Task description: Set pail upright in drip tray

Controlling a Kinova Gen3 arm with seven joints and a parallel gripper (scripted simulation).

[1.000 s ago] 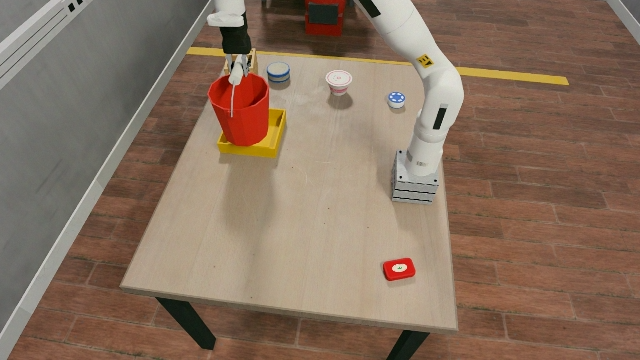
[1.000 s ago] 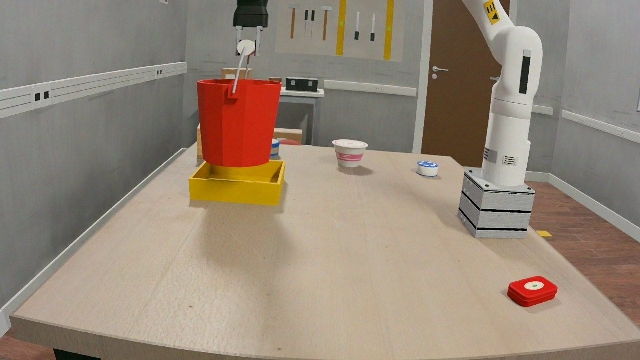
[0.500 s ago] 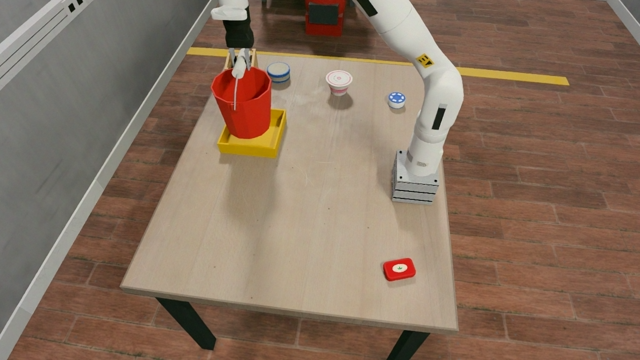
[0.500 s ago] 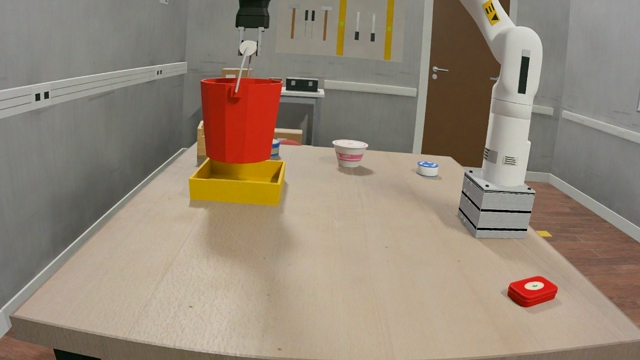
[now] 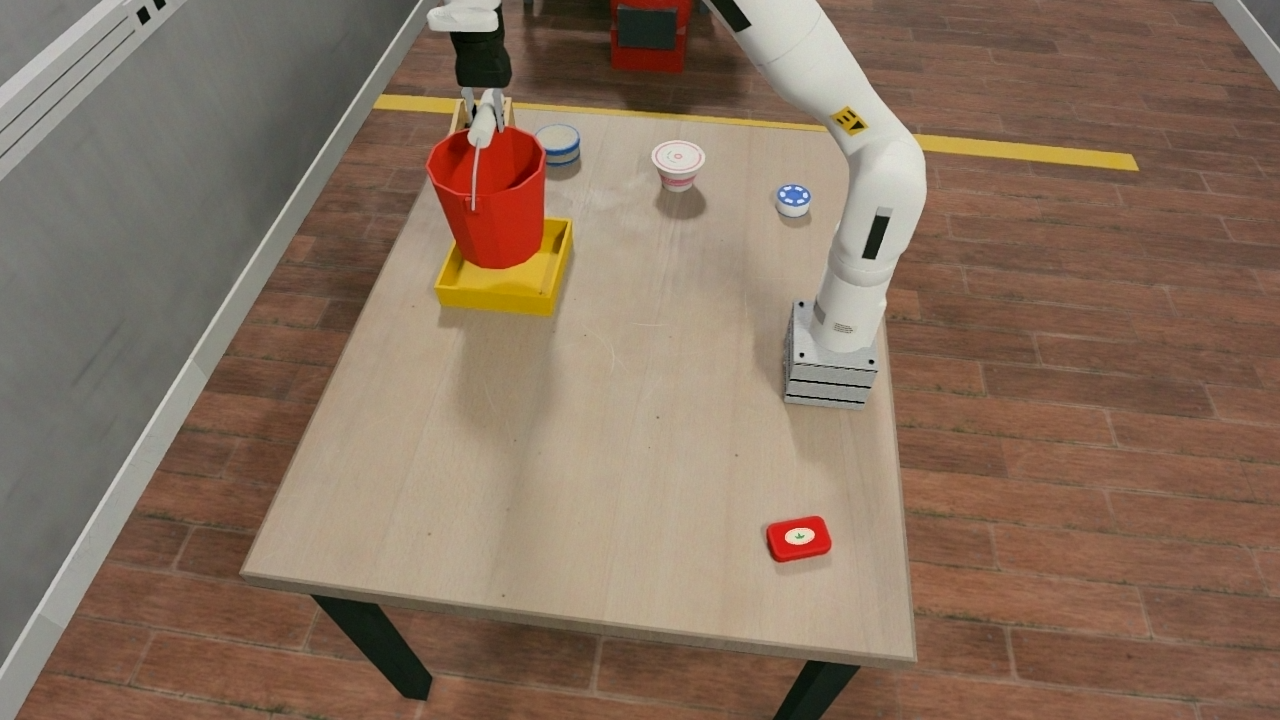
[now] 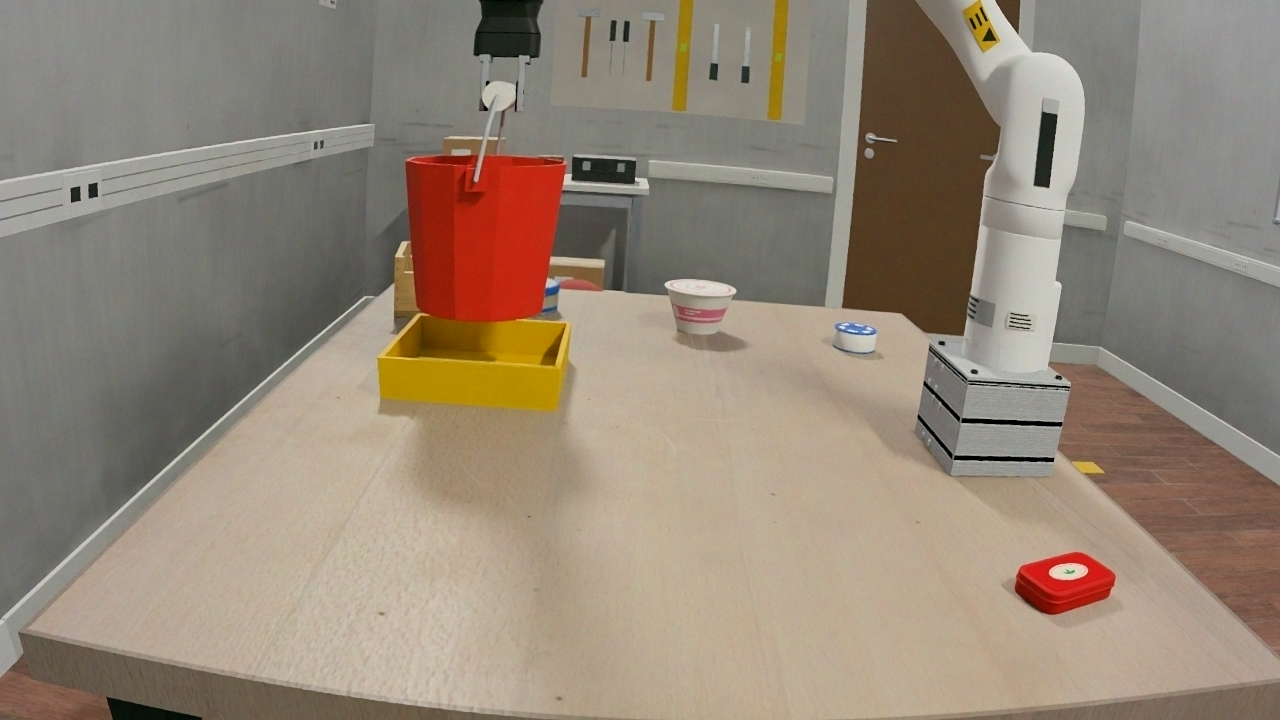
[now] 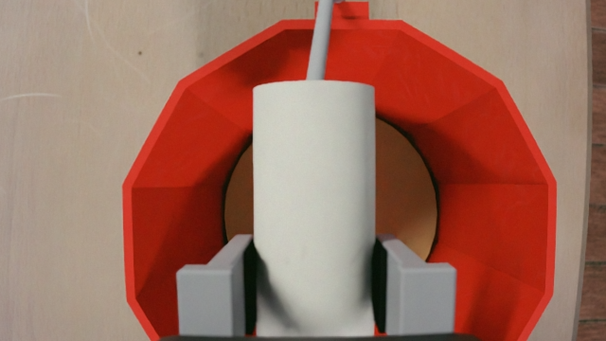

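Right now my hand is 100 mm above the red pail and 10 mm short of it. Also, from my hand: pail handle 30 mm below; yellow drip tray 320 mm below, 10 mm to the right, 10 mm ahead; blue-banded round tin 370 mm to the right, 310 mm below, 20 mm behind.
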